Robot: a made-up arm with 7 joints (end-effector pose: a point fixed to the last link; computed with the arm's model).
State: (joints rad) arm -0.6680 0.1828 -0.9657 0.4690 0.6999 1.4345 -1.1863
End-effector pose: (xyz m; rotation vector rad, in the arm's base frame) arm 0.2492 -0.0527 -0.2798 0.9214 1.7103 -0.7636
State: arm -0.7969 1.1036 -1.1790 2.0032 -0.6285 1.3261 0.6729
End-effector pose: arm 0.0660 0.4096 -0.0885 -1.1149 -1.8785 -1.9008
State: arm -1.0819 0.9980 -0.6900 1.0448 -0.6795 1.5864 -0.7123
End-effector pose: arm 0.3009 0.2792 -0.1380 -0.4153 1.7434 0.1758
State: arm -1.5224 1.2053 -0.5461 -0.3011 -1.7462 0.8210 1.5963
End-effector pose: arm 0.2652 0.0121 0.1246 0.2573 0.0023 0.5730
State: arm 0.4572 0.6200 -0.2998 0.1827 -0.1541 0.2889 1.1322
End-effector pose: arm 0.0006 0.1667 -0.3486 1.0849 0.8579 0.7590
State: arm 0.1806 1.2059 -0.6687 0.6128 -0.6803 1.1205 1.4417
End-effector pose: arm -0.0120 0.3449 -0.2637 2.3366 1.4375 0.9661
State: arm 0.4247 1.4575 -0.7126 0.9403 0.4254 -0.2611 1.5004
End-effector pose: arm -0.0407 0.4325 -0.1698 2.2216 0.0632 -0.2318
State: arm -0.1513 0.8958 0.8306 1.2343 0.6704 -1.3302 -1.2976
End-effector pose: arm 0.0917 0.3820 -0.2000 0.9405 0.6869 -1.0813
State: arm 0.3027 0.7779 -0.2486 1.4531 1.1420 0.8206 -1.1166
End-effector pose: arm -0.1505 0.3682 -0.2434 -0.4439 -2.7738 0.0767
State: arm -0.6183 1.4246 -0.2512 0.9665 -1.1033 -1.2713 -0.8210
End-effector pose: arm 0.2231 0.3747 0.0157 1.0434 -0.6684 -0.2662
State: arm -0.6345 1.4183 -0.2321 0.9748 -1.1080 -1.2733 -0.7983
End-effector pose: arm 0.2228 0.3754 0.0191 1.0297 -0.7115 -0.2198
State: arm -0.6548 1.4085 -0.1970 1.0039 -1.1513 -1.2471 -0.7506
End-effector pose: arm 0.2189 0.3817 0.0229 0.9637 -0.7731 -0.0954
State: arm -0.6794 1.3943 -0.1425 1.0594 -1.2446 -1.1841 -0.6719
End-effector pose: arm 0.2099 0.3947 0.0250 0.8203 -0.8532 0.1218
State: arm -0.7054 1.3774 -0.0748 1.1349 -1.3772 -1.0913 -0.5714
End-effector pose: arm 0.1964 0.4118 0.0217 0.6012 -0.9367 0.3960
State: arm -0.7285 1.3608 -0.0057 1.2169 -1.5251 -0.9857 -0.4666
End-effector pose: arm 0.1813 0.4280 0.0118 0.3374 -1.0046 0.6679
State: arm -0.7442 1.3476 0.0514 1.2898 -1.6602 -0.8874 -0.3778
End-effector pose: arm 0.1683 0.4398 -0.0018 0.0846 -1.0445 0.8837
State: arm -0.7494 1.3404 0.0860 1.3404 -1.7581 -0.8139 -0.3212
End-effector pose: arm 0.1594 0.4465 -0.0135 -0.0965 -1.0573 1.0147
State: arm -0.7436 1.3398 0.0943 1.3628 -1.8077 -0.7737 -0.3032
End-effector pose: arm 0.1547 0.4496 -0.0194 -0.1731 -1.0505 1.0611
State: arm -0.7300 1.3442 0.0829 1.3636 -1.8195 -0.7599 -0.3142
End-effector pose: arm 0.1528 0.4507 -0.0203 -0.1660 -1.0314 1.0498
